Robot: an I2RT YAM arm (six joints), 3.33 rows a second.
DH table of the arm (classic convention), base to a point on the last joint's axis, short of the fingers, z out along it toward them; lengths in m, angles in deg. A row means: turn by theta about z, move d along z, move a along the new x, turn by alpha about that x. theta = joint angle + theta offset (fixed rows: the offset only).
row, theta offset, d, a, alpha
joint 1, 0, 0.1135, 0.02, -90
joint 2, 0, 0, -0.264, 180
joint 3, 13.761, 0, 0.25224, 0
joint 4, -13.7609, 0, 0.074, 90
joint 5, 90, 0, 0, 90
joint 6, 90, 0.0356, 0, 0
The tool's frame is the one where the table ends.
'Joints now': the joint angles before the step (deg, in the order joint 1, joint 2, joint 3, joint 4, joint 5, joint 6). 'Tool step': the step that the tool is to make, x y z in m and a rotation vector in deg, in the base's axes. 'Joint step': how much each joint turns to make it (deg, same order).
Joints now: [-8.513, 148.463, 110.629, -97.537, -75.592, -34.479]
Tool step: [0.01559, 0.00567, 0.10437, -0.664, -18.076, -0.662]
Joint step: [1.005, -10.405, 8.631, 0.045, -2.470, 1.115]
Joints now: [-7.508, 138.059, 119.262, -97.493, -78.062, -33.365]
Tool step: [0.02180, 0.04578, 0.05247, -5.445, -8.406, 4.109]
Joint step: [6.208, -2.034, 10.774, 9.161, 4.087, 13.555]
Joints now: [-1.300, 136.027, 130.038, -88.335, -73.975, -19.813]
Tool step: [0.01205, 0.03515, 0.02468, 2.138, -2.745, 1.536]
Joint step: [4.305, -0.024, 5.199, 8.198, -1.989, 11.015]
